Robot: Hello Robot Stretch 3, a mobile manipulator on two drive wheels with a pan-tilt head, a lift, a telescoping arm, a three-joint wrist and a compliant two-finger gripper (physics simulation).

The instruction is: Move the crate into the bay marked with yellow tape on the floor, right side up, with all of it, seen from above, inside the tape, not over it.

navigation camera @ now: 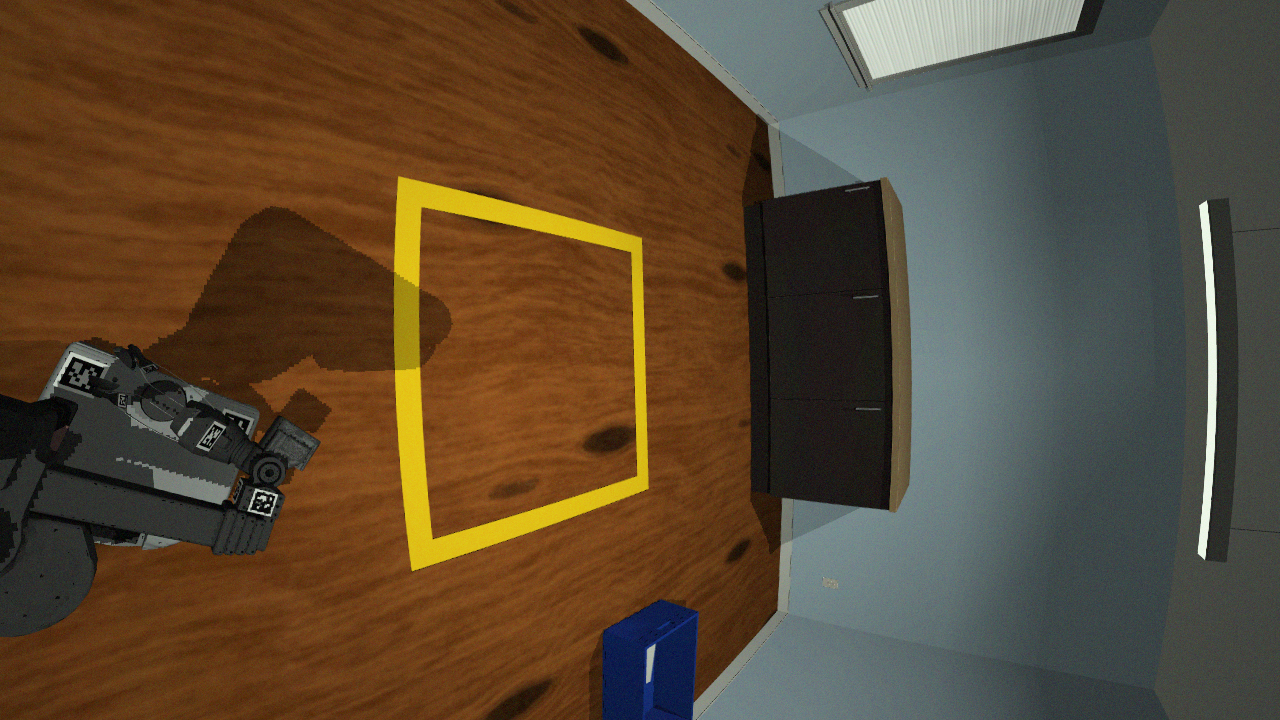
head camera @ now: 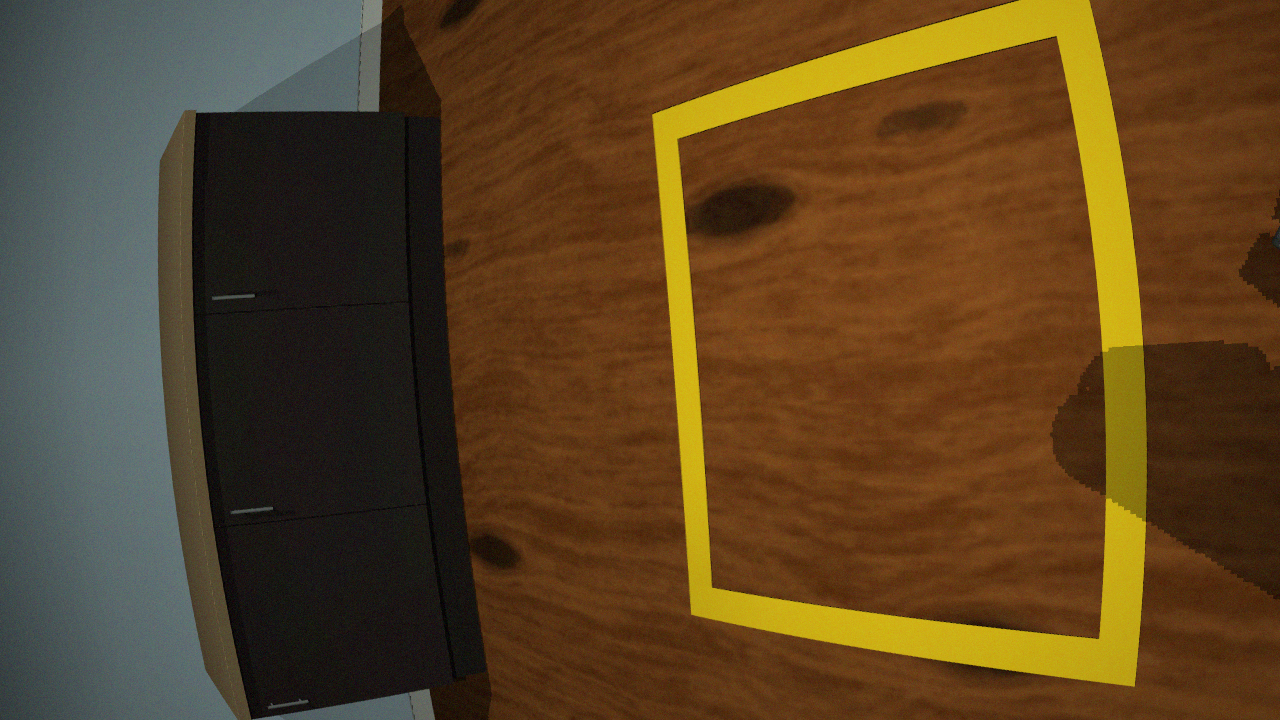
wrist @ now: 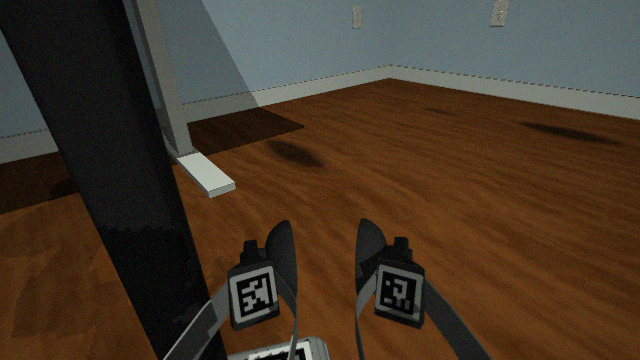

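Where they show: gripper, fingertip midpoint: (navigation camera: 102,362) (wrist: 325,245); robot's base, origin of the base link: (navigation camera: 164,398).
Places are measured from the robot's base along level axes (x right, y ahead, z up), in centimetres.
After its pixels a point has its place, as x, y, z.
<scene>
The bay's yellow tape (head camera: 1118,268) {54.8, 17.5, 0.1} (navigation camera: 416,465) {62.5, 4.5, 0.1} forms a four-sided outline on the wooden floor in front of the robot. In the navigation view a blue open box (navigation camera: 625,671) {168.8, -55.0, 12.5}, which looks like the crate, stands at the bottom edge, outside the tape. It is partly cut off, and its opening seems to face up. It does not show in the head or wrist view. My gripper (wrist: 325,245) {-9.7, 3.5, 33.8} is open in the wrist view, with a gap and floor between its fingers. It is held in over the base, well away from the blue box and the bay.
A dark cabinet (head camera: 313,402) {237.6, 118.2, 49.3} (navigation camera: 827,358) {239.2, 114.7, 50.7} with a light top stands by the wall beyond the bay. The robot's shadow crosses the near side of the tape. In the wrist view the black mast (wrist: 115,150) {-11.6, -6.1, 40.2} rises at the left, beside a white furniture foot (wrist: 207,175).
</scene>
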